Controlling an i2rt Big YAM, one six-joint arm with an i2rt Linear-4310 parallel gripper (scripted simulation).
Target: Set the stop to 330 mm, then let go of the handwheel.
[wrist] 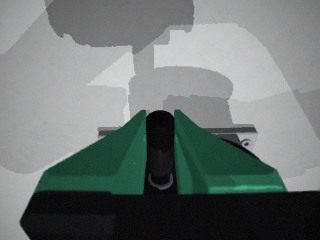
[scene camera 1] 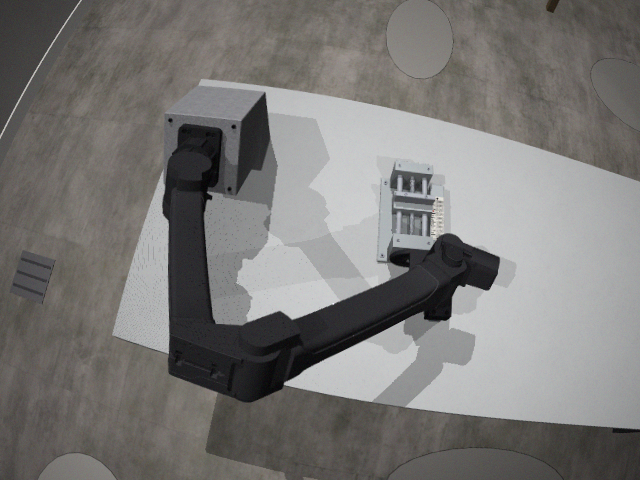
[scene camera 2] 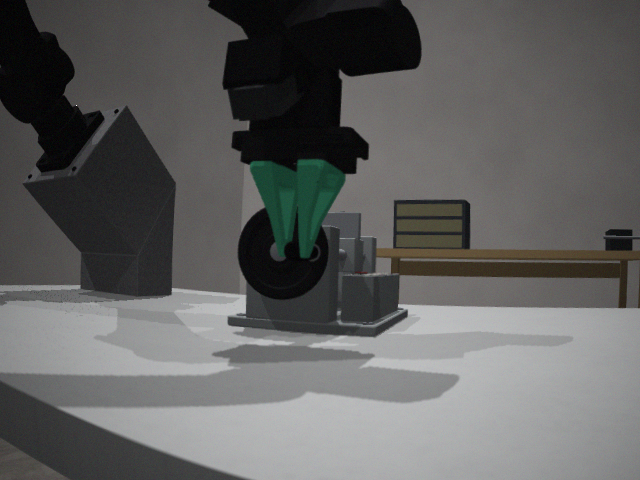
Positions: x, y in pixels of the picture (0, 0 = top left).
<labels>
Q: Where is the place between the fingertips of my gripper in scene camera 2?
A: At 294, 257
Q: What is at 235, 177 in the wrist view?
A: My gripper.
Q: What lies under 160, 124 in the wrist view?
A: A black crank handle.
</labels>
